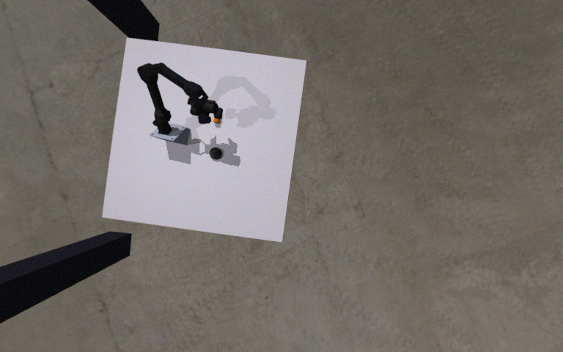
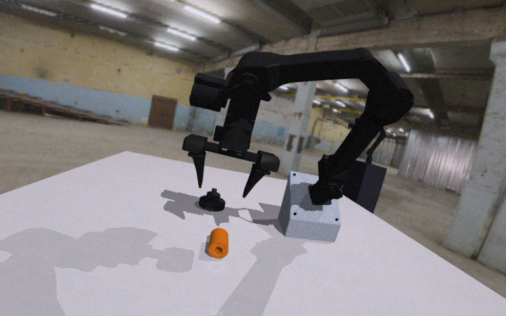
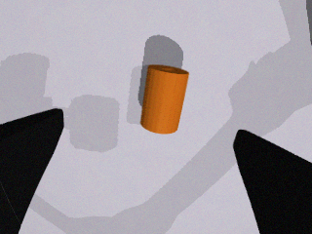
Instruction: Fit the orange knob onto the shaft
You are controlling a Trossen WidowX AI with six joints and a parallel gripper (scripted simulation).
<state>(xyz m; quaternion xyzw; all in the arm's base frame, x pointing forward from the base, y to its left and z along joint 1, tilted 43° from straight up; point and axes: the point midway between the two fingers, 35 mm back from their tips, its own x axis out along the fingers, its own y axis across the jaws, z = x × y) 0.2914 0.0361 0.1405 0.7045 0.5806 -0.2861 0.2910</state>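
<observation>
Right now the orange knob is 10 mm behind my gripper tip, 20 mm to the left of it and 110 mm below it. Also, from my gripper tip: dark round pedestal (220 mm to the right, 100 mm below).
</observation>
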